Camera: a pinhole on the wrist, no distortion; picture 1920 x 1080 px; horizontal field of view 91.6 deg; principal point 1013.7 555.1 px. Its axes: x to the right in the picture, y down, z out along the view. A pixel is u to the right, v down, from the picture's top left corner.
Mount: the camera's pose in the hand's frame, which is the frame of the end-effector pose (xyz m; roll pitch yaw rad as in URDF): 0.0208 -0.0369 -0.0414 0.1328 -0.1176 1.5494
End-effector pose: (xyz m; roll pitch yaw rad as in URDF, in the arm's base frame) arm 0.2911 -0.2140 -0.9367 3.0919 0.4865 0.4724
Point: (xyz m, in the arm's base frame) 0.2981 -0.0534 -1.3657
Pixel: 858.2 109.8
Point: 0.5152 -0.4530 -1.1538
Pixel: outside the picture
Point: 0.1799 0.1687 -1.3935
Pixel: 370.5 135.4
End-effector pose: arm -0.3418 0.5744 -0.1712 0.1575 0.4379 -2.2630
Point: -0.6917 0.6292 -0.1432
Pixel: 131.4 129.0
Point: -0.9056 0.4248 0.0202
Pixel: 703.7 85.8
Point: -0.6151 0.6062 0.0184
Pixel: 684.0 571.0
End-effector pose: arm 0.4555 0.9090 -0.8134 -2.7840 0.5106 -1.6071
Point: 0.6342 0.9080 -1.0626
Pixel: 971.7 397.0
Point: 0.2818 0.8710 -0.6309
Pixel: behind the camera
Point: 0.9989 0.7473 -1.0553
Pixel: 214.3 187.1
